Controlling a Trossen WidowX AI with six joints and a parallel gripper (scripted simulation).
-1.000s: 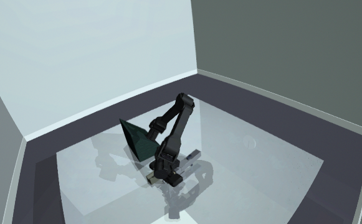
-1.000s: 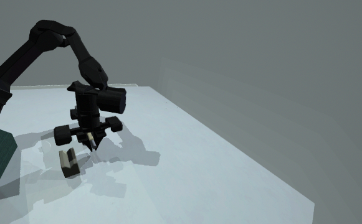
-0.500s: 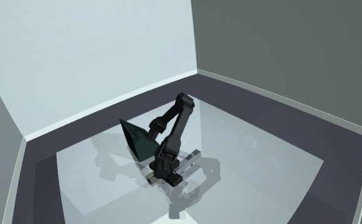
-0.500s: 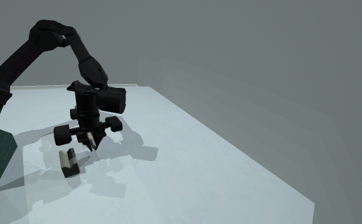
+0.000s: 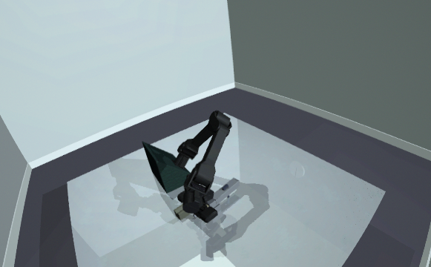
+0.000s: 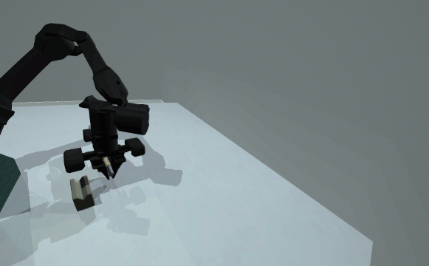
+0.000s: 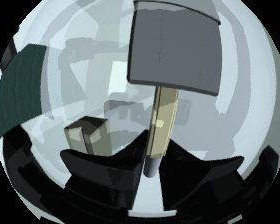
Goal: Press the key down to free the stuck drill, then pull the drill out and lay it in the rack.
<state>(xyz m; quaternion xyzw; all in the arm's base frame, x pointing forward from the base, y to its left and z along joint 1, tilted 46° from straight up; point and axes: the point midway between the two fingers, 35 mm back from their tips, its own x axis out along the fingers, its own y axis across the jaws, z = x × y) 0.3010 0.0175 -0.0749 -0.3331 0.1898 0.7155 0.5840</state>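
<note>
The drill lies 4 cm to the left of my gripper tip, 4 cm above it and 1 cm behind it. The rest, counted from my gripper tip: rack: 6 cm behind, 5 cm to the right, 1 cm above; key: 16 cm to the left, 4 cm behind, 4 cm above.
</note>
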